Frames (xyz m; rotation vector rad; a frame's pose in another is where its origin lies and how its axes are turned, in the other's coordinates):
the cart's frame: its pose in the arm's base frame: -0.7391 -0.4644 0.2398 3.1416 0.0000 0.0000
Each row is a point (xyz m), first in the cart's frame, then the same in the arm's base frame.
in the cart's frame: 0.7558 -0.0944 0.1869
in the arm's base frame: 0.0167 -0.3700 0.0529
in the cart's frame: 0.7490 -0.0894 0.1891
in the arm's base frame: 0.0099 -0.3750 0.0507
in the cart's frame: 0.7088 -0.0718 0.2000
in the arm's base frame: -0.0303 -0.3926 0.0398
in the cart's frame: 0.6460 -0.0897 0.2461
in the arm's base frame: -0.0931 -0.3747 -0.0063
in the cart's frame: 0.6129 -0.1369 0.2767
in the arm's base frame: -0.1262 -0.3275 -0.0369
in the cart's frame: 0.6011 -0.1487 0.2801
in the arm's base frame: -0.1380 -0.3157 -0.0403
